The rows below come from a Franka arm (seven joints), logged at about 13 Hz.
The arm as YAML. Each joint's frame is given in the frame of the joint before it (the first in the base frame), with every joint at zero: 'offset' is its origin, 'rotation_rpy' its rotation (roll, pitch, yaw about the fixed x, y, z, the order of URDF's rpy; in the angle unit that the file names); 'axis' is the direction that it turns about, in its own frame. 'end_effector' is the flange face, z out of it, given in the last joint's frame.
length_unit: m
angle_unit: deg
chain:
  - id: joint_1
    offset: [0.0, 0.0, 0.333]
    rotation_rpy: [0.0, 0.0, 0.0]
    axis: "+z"
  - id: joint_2
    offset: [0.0, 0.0, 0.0]
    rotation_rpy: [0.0, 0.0, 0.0]
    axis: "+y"
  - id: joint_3
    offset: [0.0, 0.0, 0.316]
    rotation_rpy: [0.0, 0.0, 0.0]
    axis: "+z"
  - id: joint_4
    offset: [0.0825, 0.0, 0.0]
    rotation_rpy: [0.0, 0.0, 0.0]
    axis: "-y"
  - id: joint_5
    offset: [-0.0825, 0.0, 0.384]
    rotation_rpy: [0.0, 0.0, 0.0]
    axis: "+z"
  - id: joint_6
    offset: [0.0, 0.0, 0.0]
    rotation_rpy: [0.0, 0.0, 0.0]
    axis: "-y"
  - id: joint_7
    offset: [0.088, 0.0, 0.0]
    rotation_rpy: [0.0, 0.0, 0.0]
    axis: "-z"
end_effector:
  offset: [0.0, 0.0, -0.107]
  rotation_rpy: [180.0, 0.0, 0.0]
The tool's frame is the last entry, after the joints.
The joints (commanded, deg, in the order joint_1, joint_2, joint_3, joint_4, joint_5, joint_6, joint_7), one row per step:
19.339 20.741 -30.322 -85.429 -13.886 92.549 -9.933
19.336 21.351 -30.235 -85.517 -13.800 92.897 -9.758
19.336 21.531 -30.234 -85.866 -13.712 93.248 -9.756
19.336 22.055 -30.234 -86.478 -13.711 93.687 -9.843
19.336 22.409 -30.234 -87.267 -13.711 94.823 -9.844
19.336 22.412 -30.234 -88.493 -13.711 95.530 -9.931
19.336 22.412 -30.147 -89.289 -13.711 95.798 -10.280
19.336 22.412 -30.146 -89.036 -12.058 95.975 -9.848
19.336 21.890 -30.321 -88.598 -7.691 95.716 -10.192
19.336 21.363 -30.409 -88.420 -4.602 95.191 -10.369
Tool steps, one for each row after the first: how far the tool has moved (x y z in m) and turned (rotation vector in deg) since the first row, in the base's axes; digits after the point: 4 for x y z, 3 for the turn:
0.0022 0.0014 -0.0065 -0.152 0.272 0.026
0.0025 0.0014 -0.0108 -0.104 0.443 0.082
0.0030 0.0013 -0.0203 -0.195 1.164 0.224
0.0040 0.0010 -0.0288 -0.281 1.230 0.537
0.0019 -0.0002 -0.0377 -0.121 1.809 0.671
0.0002 -0.0001 -0.0438 0.109 2.477 1.021
0.0016 0.0028 -0.0428 1.478 1.558 0.263
0.0018 0.0081 -0.0367 5.705 0.037 -0.854
0.0007 0.0121 -0.0321 8.816 -0.767 -1.754

